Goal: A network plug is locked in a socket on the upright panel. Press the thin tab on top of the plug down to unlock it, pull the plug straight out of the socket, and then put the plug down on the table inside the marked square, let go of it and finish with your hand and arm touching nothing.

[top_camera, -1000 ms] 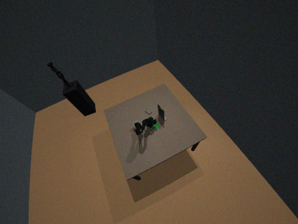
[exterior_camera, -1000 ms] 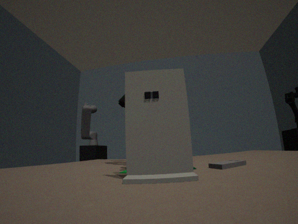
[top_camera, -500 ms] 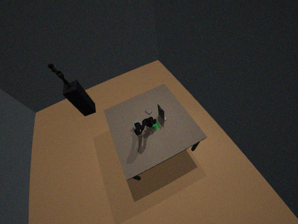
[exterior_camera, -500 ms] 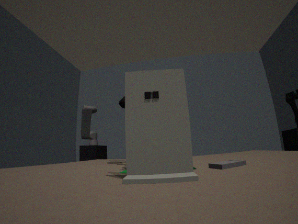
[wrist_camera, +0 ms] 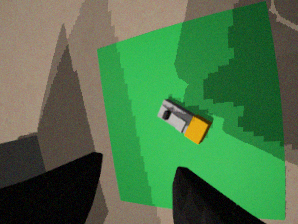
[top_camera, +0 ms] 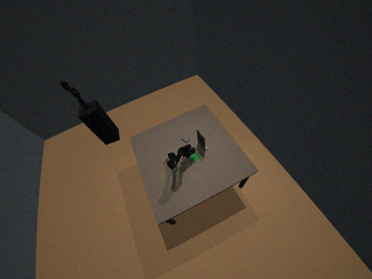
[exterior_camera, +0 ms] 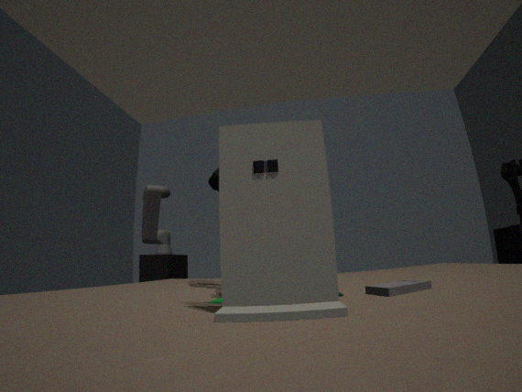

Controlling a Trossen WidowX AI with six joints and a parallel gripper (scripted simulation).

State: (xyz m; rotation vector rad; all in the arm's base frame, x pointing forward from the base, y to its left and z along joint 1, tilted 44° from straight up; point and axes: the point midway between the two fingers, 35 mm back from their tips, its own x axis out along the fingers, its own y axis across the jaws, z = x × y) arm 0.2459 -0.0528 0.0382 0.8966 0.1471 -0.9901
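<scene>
The network plug lies 10 mm to the right of my gripper tip and 50 mm below it. From my gripper tip the other things lie so: green marked square (10 mm ahead, 10 mm to the right, 50 mm below); upright panel (160 mm ahead, 90 mm to the left, 80 mm above); small flat grey slab (290 mm to the left, 50 mm below).
</scene>
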